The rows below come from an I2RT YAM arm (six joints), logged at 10 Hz.
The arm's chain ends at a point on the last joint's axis. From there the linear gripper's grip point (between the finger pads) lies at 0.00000 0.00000 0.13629 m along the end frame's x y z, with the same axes.
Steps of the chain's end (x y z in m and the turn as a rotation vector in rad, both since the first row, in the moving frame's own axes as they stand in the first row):
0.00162, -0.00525, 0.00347, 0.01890, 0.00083, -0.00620
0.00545, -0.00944, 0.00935, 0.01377, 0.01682, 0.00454
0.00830, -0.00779, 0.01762, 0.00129, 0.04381, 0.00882
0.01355, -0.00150, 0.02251, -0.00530, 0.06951, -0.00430
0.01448, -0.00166, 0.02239, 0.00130, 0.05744, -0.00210
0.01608, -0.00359, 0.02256, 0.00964, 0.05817, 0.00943
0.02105, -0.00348, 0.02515, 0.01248, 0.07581, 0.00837
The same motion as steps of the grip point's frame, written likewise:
0.00173, -0.00783, 0.00345, 0.01890, 0.00083, -0.00620
0.00775, -0.01131, 0.00932, 0.01377, 0.01682, 0.00454
0.01427, -0.00794, 0.01749, 0.00129, 0.04381, 0.00882
0.02302, -0.00080, 0.02218, -0.00530, 0.06951, -0.00430
0.02230, -0.00185, 0.02217, 0.00130, 0.05744, -0.00210
0.02401, -0.00487, 0.02232, 0.00964, 0.05817, 0.00943
0.03138, -0.00514, 0.02475, 0.01248, 0.07581, 0.00837

